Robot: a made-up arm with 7 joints.
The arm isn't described. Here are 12 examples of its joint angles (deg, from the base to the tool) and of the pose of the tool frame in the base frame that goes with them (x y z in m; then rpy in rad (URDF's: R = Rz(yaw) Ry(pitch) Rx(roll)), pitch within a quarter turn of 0, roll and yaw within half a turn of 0).
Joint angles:
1: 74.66 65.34 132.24 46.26 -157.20 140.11 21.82
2: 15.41 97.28 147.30 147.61 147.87 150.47 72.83
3: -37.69 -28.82 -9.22 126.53 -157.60 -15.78 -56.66
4: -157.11 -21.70 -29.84 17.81 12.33 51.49 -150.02
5: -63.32 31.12 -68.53 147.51 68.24 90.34 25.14
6: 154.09 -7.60 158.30 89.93 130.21 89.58 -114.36
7: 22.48 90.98 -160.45 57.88 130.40 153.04 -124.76
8: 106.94 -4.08 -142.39 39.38 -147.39 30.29 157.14
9: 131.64 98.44 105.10 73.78 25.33 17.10 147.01
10: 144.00 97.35 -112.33 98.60 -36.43 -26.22 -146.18
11: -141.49 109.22 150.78 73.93 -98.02 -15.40 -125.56
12: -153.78 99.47 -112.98 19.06 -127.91 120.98 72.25
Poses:
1: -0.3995 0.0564 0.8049 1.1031 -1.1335 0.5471
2: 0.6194 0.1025 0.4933 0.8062 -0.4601 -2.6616
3: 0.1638 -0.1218 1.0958 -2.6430 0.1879 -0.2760
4: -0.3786 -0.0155 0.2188 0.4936 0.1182 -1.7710
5: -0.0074 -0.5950 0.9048 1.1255 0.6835 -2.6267
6: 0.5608 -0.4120 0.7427 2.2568 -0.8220 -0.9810
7: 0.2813 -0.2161 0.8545 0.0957 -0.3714 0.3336
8: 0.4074 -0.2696 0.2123 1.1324 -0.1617 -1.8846
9: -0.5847 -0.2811 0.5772 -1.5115 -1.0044 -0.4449
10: -0.0924 0.6909 0.4773 2.1832 0.7119 0.4804
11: -0.1444 -0.2816 0.9529 -2.7410 -0.5448 1.0747
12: -0.0297 0.3425 0.7351 3.0313 0.4069 -3.0863
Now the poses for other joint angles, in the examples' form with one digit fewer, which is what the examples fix.
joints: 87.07 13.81 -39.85 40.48 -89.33 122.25 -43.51
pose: 0.444 0.150 0.316 -2.189 0.157 -0.189
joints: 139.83 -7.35 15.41 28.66 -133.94 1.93 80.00
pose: -0.356 0.074 0.227 0.236 -0.218 2.549
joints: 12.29 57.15 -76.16 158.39 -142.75 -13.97 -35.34
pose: 0.689 -0.089 0.668 -2.871 0.913 -0.230
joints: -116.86 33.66 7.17 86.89 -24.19 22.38 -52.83
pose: -0.233 -0.680 0.377 0.013 -0.120 -1.823
